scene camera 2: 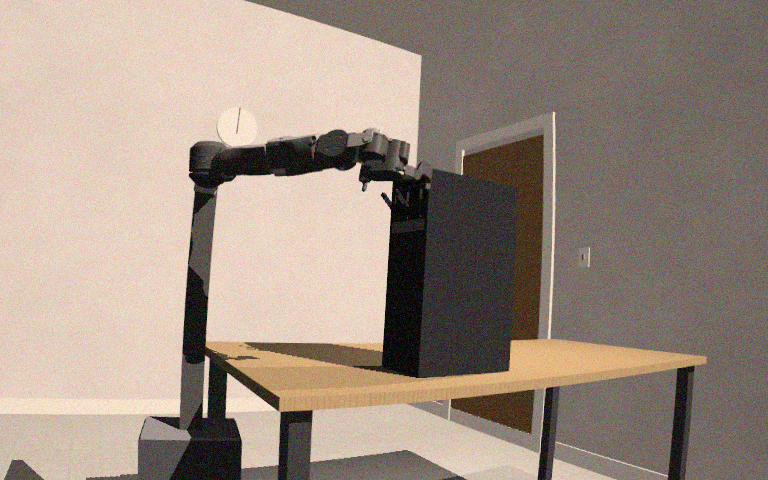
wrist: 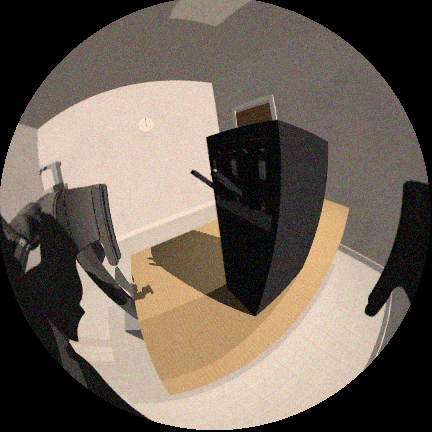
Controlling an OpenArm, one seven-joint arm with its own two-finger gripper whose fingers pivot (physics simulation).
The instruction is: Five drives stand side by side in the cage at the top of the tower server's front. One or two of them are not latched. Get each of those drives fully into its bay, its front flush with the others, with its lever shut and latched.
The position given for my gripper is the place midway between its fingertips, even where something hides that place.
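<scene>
Scene camera 2 shows my gripper (scene camera 2: 397,181) and an arm's post (scene camera 2: 202,228). In the wrist view I see a black tower server (wrist: 258,264), together with my gripper (wrist: 216,245) and the arm's post (wrist: 87,259).
</scene>
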